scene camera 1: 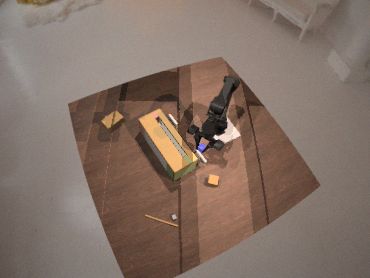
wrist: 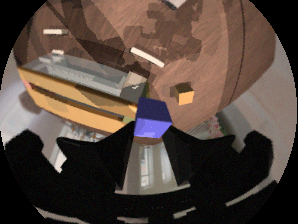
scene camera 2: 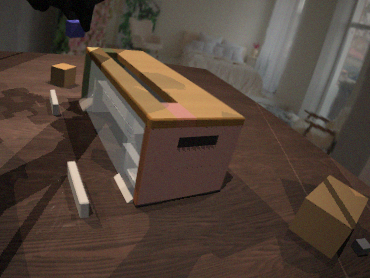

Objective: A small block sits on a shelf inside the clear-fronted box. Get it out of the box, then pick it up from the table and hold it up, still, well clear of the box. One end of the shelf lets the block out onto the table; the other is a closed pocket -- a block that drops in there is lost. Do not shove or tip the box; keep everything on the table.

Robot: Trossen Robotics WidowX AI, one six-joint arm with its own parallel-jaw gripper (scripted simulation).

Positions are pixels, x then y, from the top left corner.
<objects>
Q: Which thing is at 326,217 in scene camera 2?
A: An orange box.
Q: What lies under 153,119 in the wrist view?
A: A blue block.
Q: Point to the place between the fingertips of my gripper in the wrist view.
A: At 147,124
</objects>
